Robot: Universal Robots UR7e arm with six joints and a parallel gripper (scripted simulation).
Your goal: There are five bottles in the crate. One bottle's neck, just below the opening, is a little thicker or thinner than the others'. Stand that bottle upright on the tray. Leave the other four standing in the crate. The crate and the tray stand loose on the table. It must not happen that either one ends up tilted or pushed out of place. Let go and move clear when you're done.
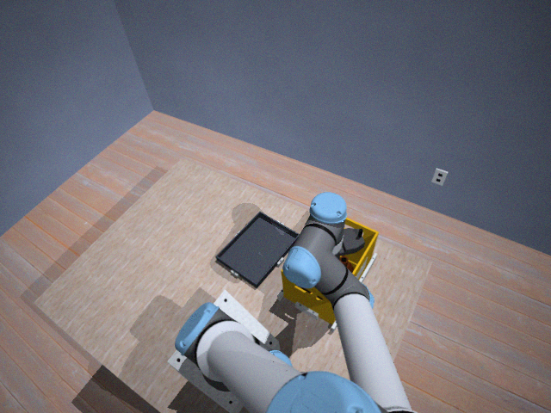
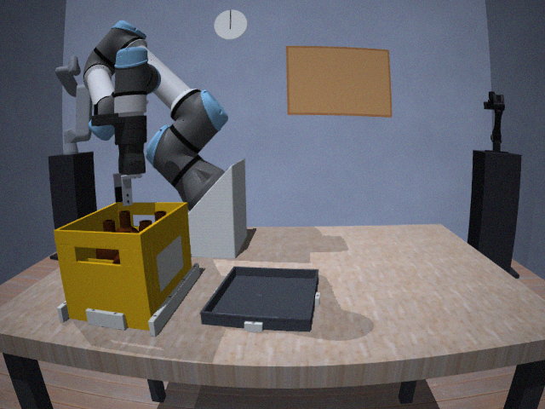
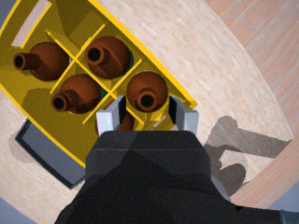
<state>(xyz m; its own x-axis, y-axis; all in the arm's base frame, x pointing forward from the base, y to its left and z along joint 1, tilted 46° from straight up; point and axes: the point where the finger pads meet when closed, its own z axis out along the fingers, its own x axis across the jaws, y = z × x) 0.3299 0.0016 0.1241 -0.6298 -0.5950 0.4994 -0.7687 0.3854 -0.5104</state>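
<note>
Now: hand 110 mm above the yellow crate, 90 mm short of it and 60 mm to the right of it. Round my hand: dark tray (320 mm to the left, 190 mm below, 30 mm ahead); then bottle (170 mm ahead, 110 mm to the left, 110 mm below).
</note>
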